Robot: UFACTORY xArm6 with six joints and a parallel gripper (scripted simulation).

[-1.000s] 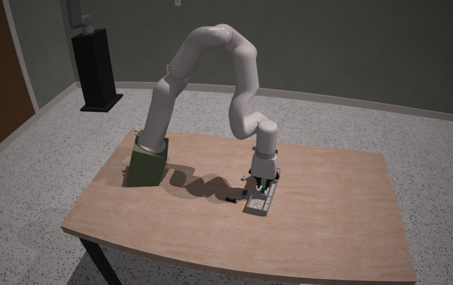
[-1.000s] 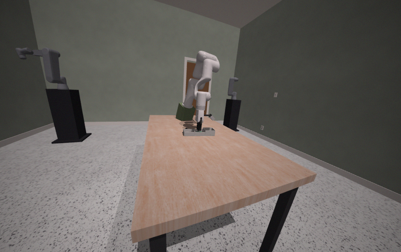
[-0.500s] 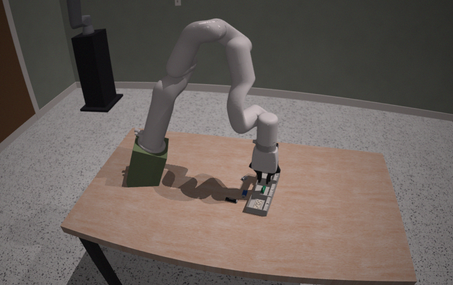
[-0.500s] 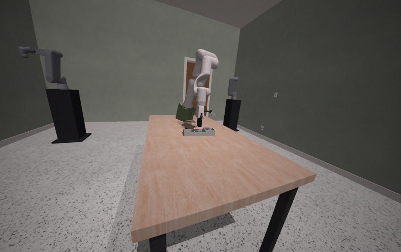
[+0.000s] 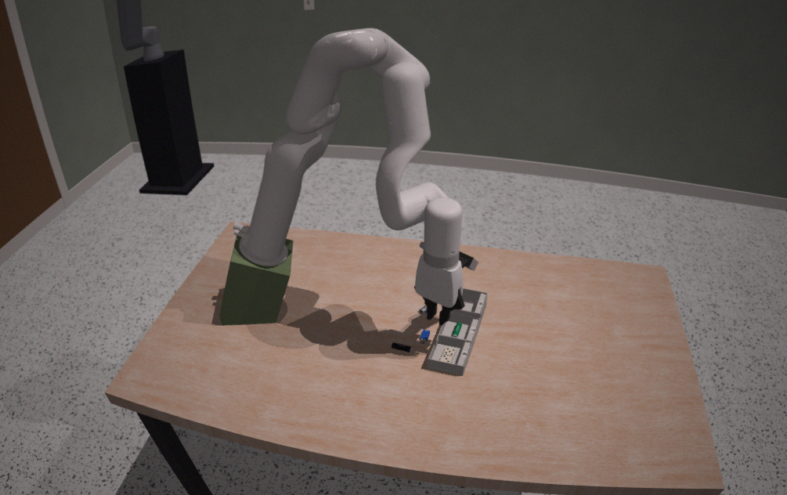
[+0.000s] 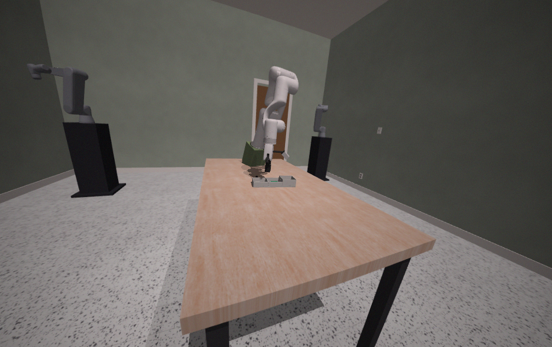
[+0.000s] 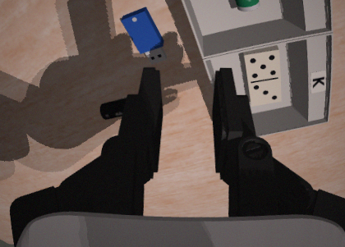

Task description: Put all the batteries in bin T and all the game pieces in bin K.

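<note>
Right now my hand is 80 mm past the black battery, 80 mm above it and 40 mm to the left of it. Round my hand: bin (70 mm below, 50 mm ahead, 20 mm to the left); then green battery (80 mm below, 50 mm ahead, 30 mm to the left); then blue item (90 mm below, 30 mm behind).
</note>
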